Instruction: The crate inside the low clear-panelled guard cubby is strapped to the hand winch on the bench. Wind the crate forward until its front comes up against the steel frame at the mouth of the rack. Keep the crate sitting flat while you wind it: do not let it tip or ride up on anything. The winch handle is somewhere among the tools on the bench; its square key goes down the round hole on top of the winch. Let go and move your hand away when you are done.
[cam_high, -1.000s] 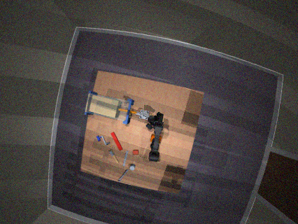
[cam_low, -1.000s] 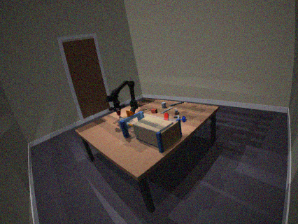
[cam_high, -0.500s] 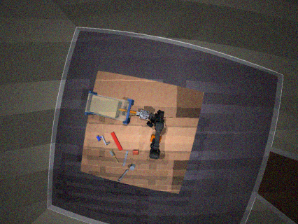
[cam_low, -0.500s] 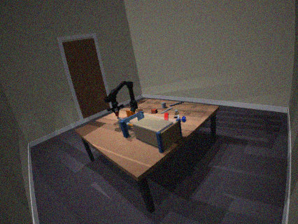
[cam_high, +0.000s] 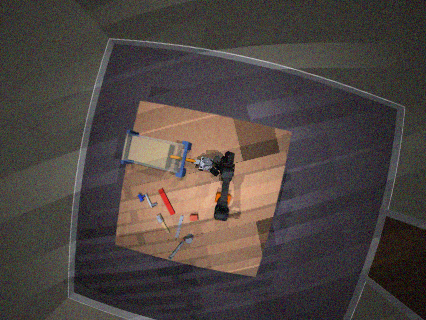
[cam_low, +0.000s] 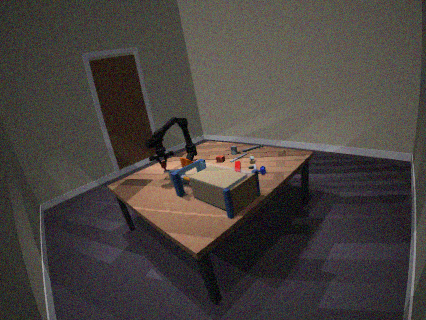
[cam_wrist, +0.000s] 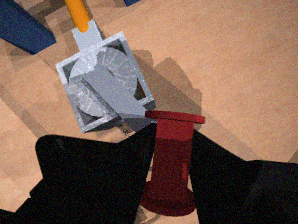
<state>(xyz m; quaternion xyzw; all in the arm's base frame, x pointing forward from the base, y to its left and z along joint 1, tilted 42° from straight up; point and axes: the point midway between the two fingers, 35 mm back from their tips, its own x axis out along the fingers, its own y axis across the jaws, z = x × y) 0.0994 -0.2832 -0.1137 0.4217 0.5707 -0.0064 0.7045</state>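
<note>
The red-knobbed winch handle is 3 cm below my gripper tip, 2 cm to the left of it and 2 cm ahead of it. From my gripper tip the other things lie so: blue frame: 24 cm ahead, 5 cm to the left, 3 cm below; grey hand winch: 10 cm below, 6 cm ahead, 4 cm to the left; red knob: 1 cm to the left, 1 cm behind.
</note>
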